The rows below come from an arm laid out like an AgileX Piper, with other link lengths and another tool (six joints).
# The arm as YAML. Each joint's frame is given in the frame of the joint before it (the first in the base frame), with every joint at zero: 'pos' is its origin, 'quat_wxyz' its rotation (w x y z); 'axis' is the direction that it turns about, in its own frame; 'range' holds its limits. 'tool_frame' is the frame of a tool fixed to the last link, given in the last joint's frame.
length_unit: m
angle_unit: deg
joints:
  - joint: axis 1
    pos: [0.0, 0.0, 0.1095]
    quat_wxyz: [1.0, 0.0, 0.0, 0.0]
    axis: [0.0, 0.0, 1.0]
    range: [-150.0, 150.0]
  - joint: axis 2
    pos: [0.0, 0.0, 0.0]
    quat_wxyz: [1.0, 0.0, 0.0, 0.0]
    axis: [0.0, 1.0, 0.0]
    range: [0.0, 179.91]
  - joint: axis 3
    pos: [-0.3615, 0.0, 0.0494]
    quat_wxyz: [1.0, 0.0, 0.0, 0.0]
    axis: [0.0, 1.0, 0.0]
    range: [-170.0, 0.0]
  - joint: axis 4
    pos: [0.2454, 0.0, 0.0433]
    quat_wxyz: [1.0, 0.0, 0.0, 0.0]
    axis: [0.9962, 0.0, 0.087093]
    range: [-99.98, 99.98]
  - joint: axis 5
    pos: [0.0, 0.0, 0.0]
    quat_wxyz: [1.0, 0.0, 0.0, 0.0]
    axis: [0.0, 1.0, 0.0]
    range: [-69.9, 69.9]
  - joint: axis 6
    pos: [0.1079, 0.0, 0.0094]
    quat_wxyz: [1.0, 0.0, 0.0, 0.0]
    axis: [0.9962, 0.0, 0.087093]
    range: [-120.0, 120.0]
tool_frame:
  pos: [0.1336, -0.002, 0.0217]
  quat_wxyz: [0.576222, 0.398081, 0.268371, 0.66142]
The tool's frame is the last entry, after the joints.
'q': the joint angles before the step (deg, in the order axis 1, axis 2, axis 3, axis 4, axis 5, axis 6). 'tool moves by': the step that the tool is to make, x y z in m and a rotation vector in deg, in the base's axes. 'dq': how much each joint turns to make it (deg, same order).
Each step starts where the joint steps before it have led.
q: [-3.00 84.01 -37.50 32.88 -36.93 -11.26]
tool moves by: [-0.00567 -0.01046 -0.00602 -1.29 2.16 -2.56]
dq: [0.01 0.00 0.00 5.36 0.04 -5.89]
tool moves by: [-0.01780 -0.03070 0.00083 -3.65 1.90 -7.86]
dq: [-0.01 0.00 0.00 11.27 -4.59 -11.41]
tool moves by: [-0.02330 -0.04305 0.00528 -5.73 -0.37 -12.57]
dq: [0.00 3.10 0.00 8.69 -12.79 -6.30]
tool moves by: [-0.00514 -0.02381 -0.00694 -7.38 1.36 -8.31]
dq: [-0.02 6.82 0.00 1.60 -12.51 -0.81]
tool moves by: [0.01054 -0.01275 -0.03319 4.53 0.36 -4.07]
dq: [-0.53 5.44 -2.91 4.52 0.37 2.58]
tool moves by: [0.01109 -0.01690 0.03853 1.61 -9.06 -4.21]
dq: [-1.35 0.05 -8.64 3.54 -0.24 0.27]
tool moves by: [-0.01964 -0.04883 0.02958 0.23 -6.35 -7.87]
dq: [-6.41 0.18 -6.18 1.77 -0.40 0.13]
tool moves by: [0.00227 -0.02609 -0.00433 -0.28 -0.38 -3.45]
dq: [-3.14 3.35 -3.65 0.05 -0.38 0.01]
